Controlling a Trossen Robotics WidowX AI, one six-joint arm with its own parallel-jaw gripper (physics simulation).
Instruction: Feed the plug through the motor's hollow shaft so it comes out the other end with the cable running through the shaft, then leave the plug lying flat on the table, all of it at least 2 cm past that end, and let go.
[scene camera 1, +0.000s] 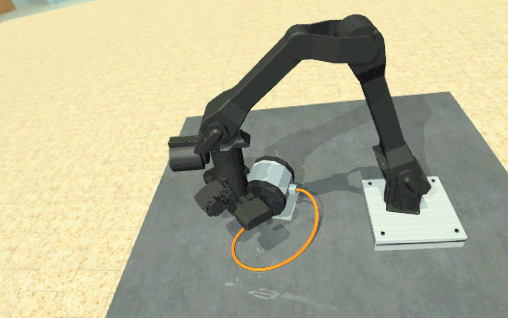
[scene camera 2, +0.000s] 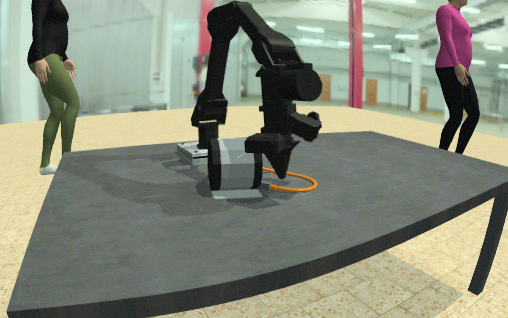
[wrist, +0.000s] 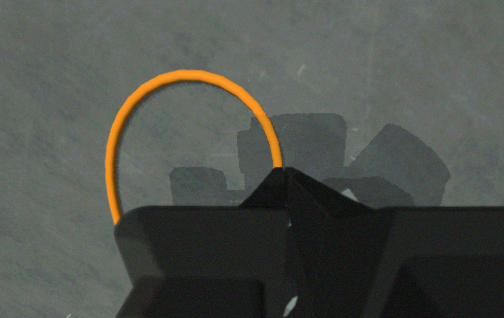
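Pixels of known places: gripper, fingertip midpoint: (scene camera 2: 282, 178) (wrist: 282, 175); arm's base at its link origin: (scene camera 1: 402, 201).
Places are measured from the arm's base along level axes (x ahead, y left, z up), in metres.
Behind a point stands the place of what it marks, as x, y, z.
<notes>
The motor (scene camera 1: 271, 172) {0.270, 0.014, 0.070} (scene camera 2: 234, 162) {0.335, 0.002, 0.037}, a silver drum with black end rings, lies on its side on a pale base plate (scene camera 1: 286, 217) {0.239, 0.054, -0.028} (scene camera 2: 235, 194) {0.327, 0.007, -0.029}. The orange cable (scene camera 1: 317, 220) {0.167, 0.069, -0.006} (scene camera 2: 314, 185) {0.318, 0.177, -0.024} (wrist: 111, 150) {0.243, 0.180, -0.025} curves in a wide loop on the table, from a small pale block (scene camera 1: 293, 188) {0.225, 0.018, 0.030} beside the motor round to near its end face. In scene camera 2 the cable's collar (scene camera 2: 272, 187) {0.315, 0.085, -0.023} lies low near that face; the plug cannot be made out clearly and is hidden in the other views. My gripper (scene camera 2: 283, 176) {0.326, 0.101, -0.002} (wrist: 282, 175) {0.326, 0.101, -0.002} is shut and empty, pointing down above the cable's end beside the motor.
The arm's white mounting plate (scene camera 1: 415, 232) {-0.021, 0.078, 0.002} (scene camera 2: 185, 152) {0.018, -0.068, -0.010} stands on the dark table (scene camera 1: 165, 280) {0.450, 0.251, -0.031} (scene camera 2: 125, 250) {0.535, -0.195, -0.031} (wrist: 425, 60) {0.423, 0.094, -0.031}. The arm reaches over from it, past the motor. Two standing figures are beyond the table in scene camera 2.
</notes>
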